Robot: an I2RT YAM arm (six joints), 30 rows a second.
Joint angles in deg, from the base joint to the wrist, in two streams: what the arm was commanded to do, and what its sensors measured. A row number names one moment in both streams.
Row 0, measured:
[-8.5, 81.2, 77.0, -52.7, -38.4, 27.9]
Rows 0 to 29, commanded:
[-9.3, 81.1, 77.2, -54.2, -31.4, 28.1]
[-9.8, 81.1, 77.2, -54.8, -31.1, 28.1]
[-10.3, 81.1, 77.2, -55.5, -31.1, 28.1]
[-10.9, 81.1, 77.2, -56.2, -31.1, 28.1]
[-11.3, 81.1, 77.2, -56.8, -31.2, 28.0]
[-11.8, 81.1, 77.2, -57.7, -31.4, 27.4]
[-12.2, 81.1, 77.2, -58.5, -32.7, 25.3]
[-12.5, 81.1, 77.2, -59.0, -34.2, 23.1]
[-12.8, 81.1, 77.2, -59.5, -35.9, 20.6]
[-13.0, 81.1, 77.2, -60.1, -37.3, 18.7]
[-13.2, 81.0, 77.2, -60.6, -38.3, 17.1]
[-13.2, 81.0, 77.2, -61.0, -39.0, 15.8]
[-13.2, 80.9, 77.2, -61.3, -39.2, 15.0]
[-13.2, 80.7, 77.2, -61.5, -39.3, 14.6]
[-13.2, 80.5, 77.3, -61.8, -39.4, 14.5]
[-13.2, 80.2, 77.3, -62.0, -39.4, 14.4]
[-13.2, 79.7, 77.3, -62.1, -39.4, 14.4]
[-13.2, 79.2, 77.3, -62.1, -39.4, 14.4]
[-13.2, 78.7, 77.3, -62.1, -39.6, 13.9]
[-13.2, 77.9, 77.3, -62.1, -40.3, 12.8]
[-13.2, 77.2, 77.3, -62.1, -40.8, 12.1]
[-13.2, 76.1, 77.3, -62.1, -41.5, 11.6]
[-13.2, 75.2, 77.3, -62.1, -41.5, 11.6]
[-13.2, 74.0, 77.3, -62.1, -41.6, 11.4]
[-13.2, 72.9, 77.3, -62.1, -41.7, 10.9]
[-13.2, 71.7, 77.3, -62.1, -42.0, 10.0]
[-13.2, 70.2, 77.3, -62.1, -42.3, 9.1]
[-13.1, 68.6, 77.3, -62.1, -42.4, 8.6]
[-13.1, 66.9, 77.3, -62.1, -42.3, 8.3]
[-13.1, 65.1, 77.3, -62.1, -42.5, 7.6]
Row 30, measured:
[-13.1, 70.1, 77.0, -62.3, -41.0, 10.7]
